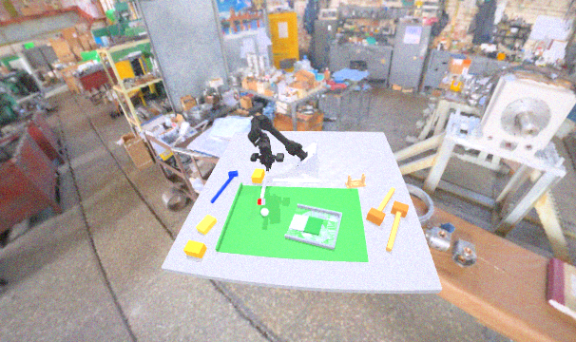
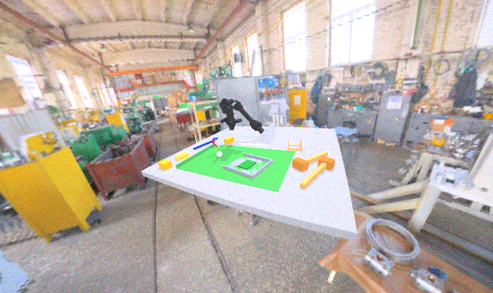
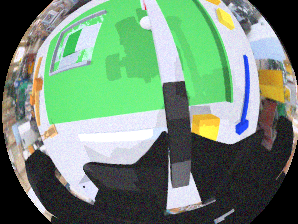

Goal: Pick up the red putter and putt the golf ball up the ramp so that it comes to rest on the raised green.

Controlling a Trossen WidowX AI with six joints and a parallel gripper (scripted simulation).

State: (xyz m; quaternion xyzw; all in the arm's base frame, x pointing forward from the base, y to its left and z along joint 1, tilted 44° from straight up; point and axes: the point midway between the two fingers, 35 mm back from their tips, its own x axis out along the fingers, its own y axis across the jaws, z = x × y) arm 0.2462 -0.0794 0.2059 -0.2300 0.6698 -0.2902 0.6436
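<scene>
The red putter is 12 cm ahead of my gripper tip. Also, from my gripper tip: blue putter 31 cm to the right, 13 cm below, 1 cm behind; white bar 14 cm to the left, 14 cm below, 6 cm behind; white golf ball 22 cm ahead, 12 cm below, 1 cm to the right.
</scene>
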